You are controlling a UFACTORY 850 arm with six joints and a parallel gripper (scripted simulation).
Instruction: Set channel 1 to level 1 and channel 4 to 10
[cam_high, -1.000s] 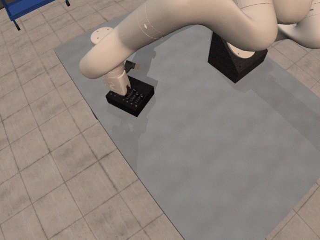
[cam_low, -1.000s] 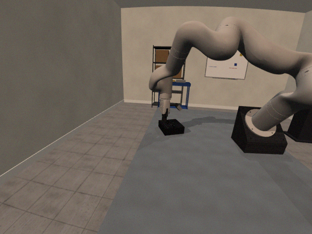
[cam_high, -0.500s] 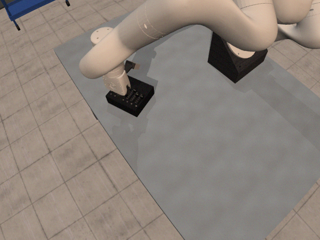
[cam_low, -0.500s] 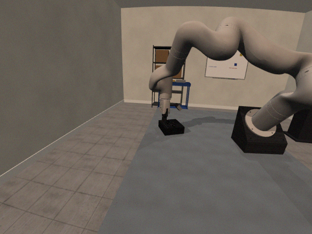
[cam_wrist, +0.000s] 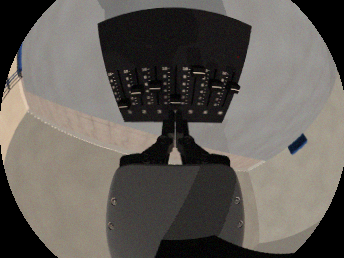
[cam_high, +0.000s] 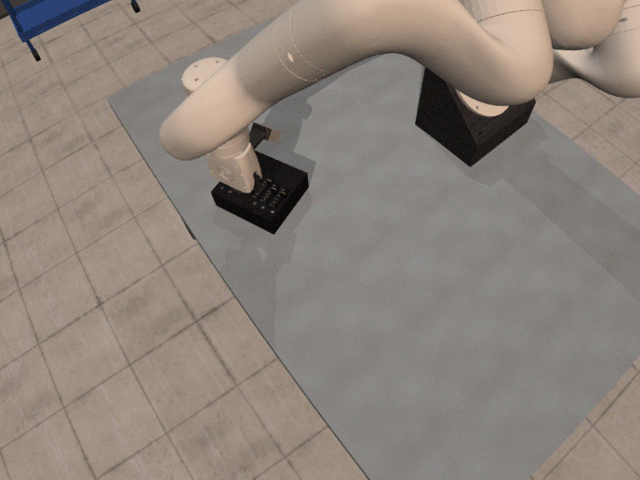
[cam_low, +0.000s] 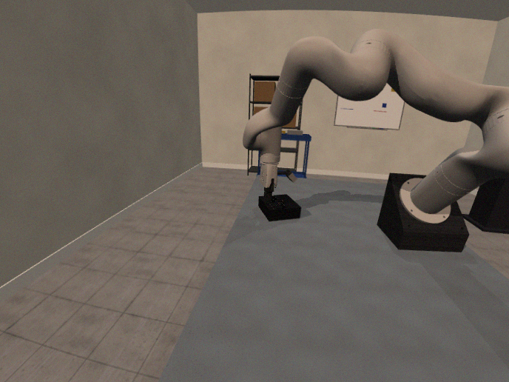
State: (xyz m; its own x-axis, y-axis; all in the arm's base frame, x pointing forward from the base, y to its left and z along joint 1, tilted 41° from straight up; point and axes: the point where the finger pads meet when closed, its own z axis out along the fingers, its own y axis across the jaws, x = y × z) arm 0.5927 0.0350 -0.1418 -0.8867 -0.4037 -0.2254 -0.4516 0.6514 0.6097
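The fader cap is 20 mm below my hand, 20 mm behind it and 10 mm to the right of it.
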